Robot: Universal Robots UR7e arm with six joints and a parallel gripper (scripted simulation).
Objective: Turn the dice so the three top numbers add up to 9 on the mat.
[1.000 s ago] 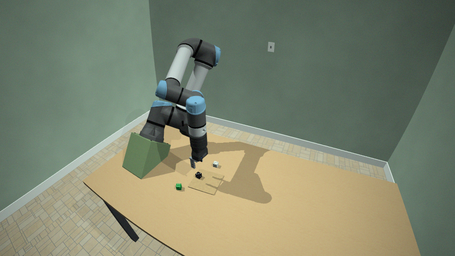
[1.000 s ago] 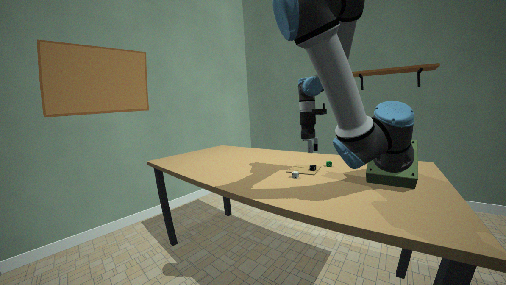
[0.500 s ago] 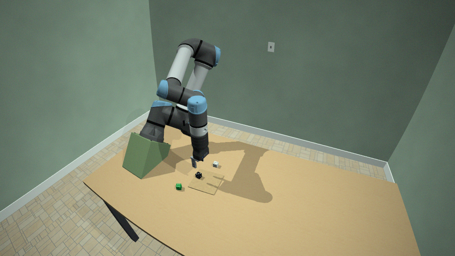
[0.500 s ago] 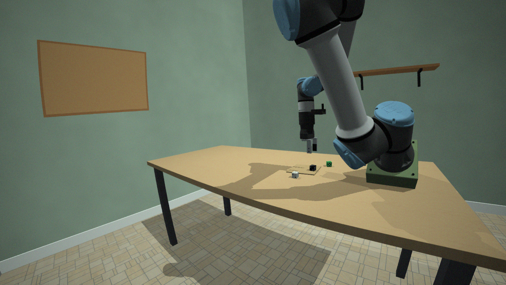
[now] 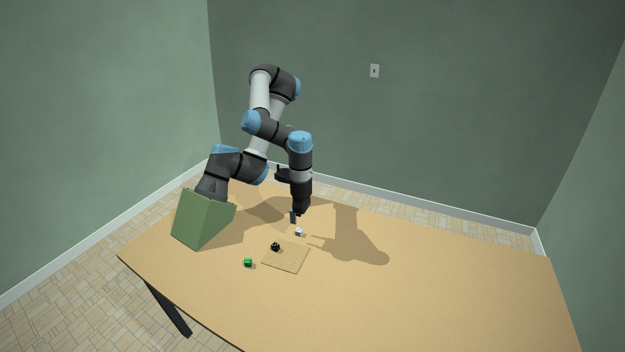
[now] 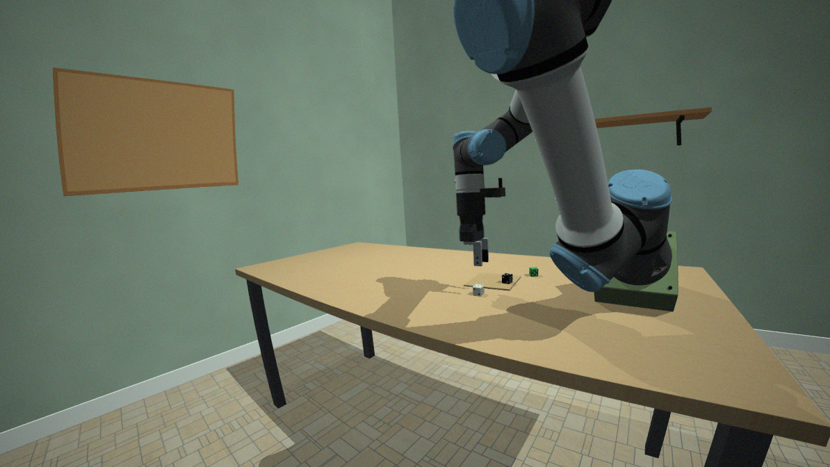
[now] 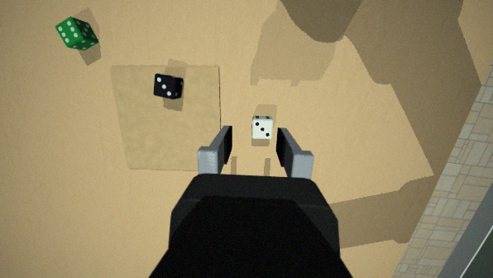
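My gripper is now 10 mm to the right of the white die and 90 mm above it. Round my hand: green die: 70 mm behind, 220 mm to the right, 90 mm below; black die: 30 mm behind, 110 mm to the right, 90 mm below; tan mat: 20 mm ahead, 110 mm to the right, 100 mm below.
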